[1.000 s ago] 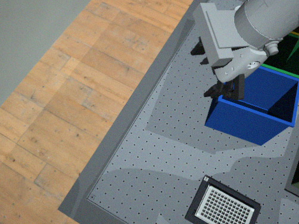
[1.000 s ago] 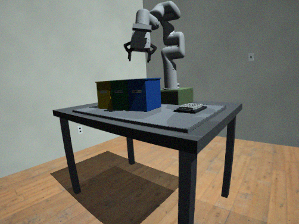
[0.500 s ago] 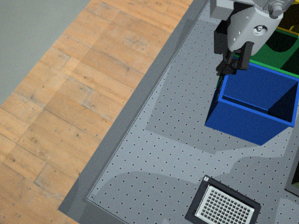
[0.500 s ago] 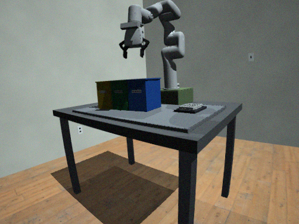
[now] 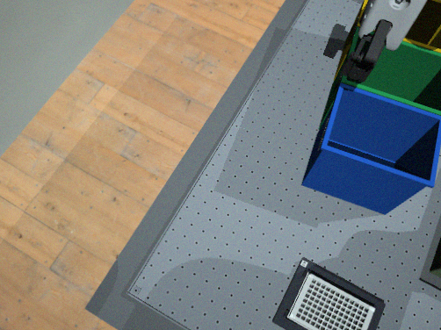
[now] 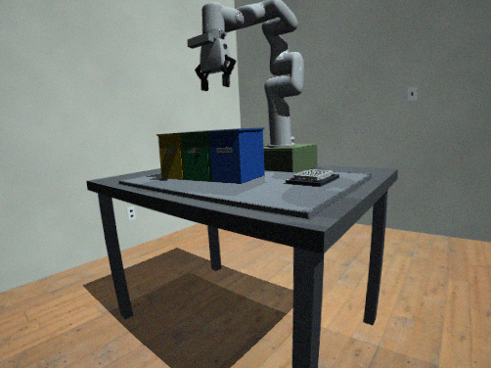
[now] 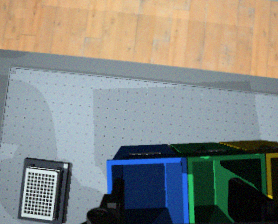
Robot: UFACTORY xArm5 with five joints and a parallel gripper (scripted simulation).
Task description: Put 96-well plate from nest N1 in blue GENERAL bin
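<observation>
Right now the 96-well plate is 310 mm below my hand, 270 mm to the left of it and 160 mm behind it. The rest, counted from my hand: green bin (240 mm below, 130 mm to the right, 70 mm behind); yellow bin (260 mm to the right, 240 mm below, 50 mm behind); blue bin (240 mm below, 90 mm behind).
</observation>
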